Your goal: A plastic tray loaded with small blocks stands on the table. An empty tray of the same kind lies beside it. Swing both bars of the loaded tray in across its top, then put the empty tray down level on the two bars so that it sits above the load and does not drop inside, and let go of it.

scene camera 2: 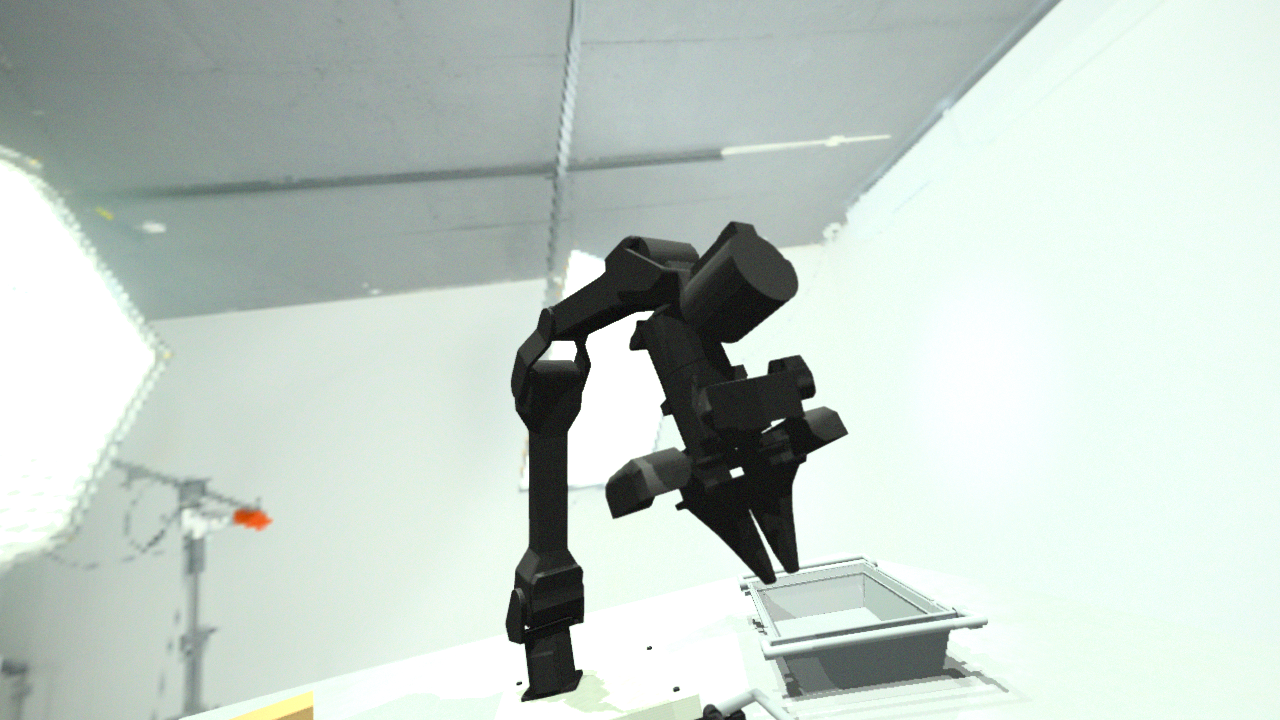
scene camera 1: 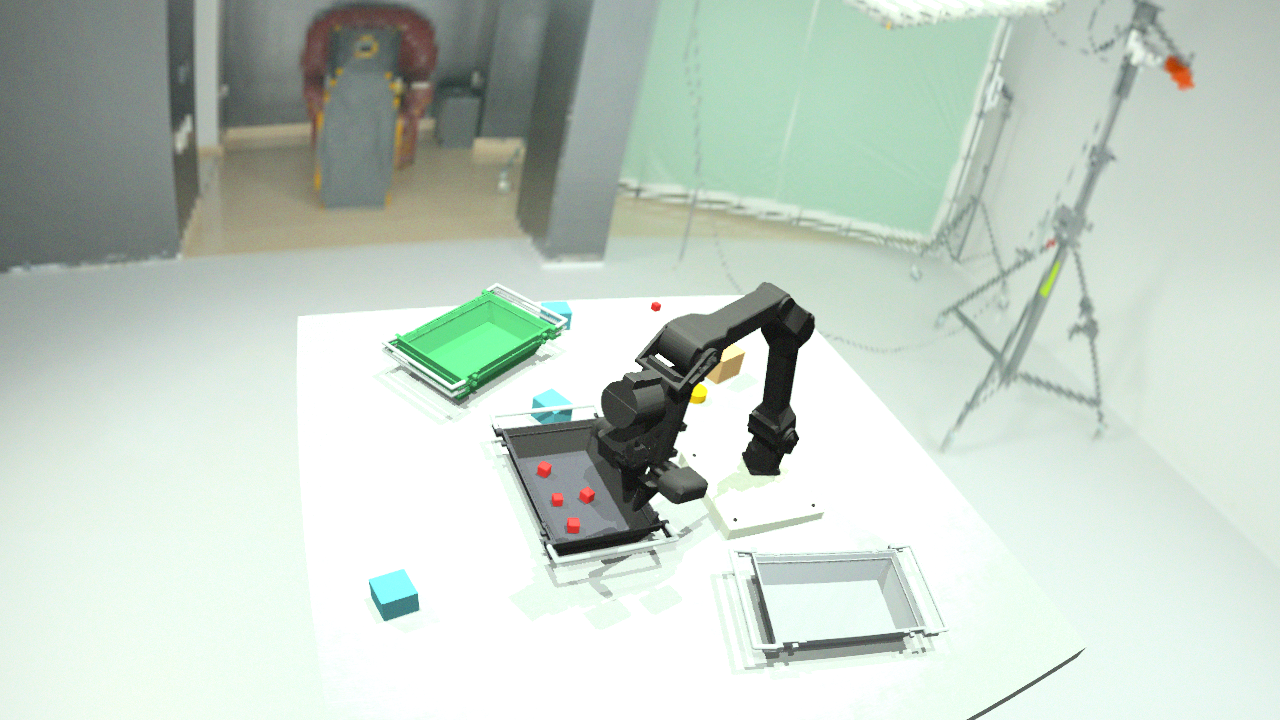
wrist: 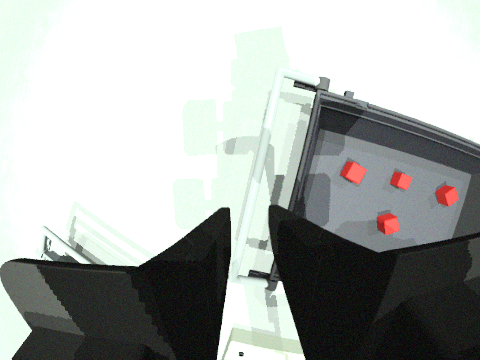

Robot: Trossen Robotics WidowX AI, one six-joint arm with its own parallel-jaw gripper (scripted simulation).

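The gripper (scene camera 2: pixel 782 578) is visible in scene camera 2; scene camera 1 shows the gripper (scene camera 1: pixel 631 506) too, and so does the wrist view, with the gripper (wrist: pixel 249 215). A grey tray (scene camera 2: pixel 853 624) can be seen in scene camera 2, and there is a view of the grey tray (scene camera 1: pixel 810 599) in scene camera 1 and of the grey tray (wrist: pixel 46 237) in the wrist view. Scene camera 1 also shows a tan box (scene camera 1: pixel 732 358), but in the wrist view the tan box is out of frame.
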